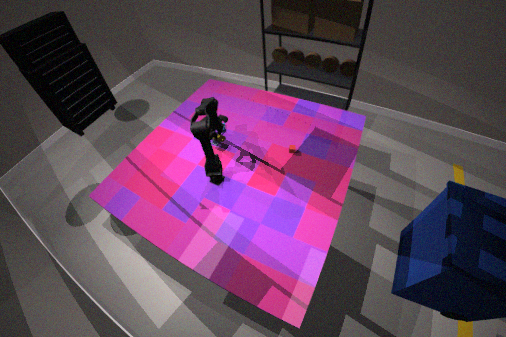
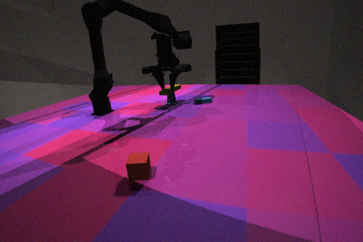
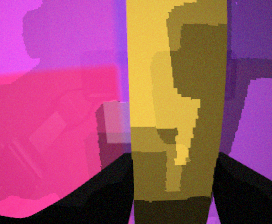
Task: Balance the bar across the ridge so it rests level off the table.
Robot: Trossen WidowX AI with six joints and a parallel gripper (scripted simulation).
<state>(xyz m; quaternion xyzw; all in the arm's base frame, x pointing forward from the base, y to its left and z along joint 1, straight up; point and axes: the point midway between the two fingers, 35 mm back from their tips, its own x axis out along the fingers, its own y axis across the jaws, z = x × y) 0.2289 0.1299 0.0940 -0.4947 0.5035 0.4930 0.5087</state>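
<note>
Right now the yellow bar is 3 cm to the left of my gripper tip. Also, from my gripper tip: red-orange cube 12 cm ahead, 42 cm to the right, 4 cm below; small blue block 13 cm ahead, 6 cm to the left, 5 cm below.
</note>
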